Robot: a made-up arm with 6 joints. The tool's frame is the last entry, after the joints.
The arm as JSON. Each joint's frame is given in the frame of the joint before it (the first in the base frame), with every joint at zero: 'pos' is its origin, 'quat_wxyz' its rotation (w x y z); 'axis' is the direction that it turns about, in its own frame. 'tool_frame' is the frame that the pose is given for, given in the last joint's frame.
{
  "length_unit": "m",
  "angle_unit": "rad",
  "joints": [
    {
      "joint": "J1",
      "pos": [
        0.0,
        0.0,
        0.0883
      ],
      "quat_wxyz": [
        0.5,
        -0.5,
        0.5,
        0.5
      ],
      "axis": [
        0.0,
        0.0,
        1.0
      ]
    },
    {
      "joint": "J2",
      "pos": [
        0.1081,
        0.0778,
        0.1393
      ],
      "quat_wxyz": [
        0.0,
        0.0,
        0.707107,
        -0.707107
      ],
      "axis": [
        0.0,
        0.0,
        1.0
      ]
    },
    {
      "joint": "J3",
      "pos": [
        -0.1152,
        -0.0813,
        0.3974
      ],
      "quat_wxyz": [
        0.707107,
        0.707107,
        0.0,
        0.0
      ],
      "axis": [
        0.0,
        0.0,
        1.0
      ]
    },
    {
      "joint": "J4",
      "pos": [
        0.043,
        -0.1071,
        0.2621
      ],
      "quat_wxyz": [
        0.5,
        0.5,
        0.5,
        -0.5
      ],
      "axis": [
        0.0,
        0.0,
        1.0
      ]
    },
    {
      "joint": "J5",
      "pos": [
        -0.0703,
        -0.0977,
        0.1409
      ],
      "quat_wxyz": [
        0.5,
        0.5,
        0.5,
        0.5
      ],
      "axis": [
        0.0,
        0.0,
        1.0
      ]
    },
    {
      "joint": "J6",
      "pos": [
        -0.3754,
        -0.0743,
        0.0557
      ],
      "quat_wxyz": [
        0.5,
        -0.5,
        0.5,
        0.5
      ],
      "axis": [
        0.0,
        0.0,
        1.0
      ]
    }
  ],
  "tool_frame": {
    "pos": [
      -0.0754,
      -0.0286,
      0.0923
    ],
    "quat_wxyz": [
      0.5,
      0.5,
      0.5,
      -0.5
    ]
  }
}
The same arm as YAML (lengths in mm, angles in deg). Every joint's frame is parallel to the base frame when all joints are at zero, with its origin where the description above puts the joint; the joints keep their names.
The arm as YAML. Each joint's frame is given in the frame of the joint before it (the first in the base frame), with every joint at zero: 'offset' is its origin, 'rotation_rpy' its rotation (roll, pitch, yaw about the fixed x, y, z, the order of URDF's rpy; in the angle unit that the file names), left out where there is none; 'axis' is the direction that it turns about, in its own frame. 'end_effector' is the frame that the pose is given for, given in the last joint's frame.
length_unit: mm
angle_unit: deg
chain:
  - id: J1
    offset: [0.0, 0.0, 88.3]
    axis: [0.0, 1.0, 0.0]
  - id: J2
    offset: [-77.8, 139.3, -108.1]
    axis: [1.0, 0.0, 0.0]
  - id: J3
    offset: [397.4, 81.3, -115.2]
    axis: [0.0, 1.0, 0.0]
  - id: J4
    offset: [-107.1, 262.1, 43.0]
    axis: [-1.0, 0.0, 0.0]
  - id: J5
    offset: [-140.9, 70.3, -97.7]
    axis: [0.0, -1.0, 0.0]
  - id: J6
    offset: [74.3, -55.7, -375.4]
    axis: [-1.0, 0.0, 0.0]
end_effector:
  offset: [-92.3, -75.4, 28.6]

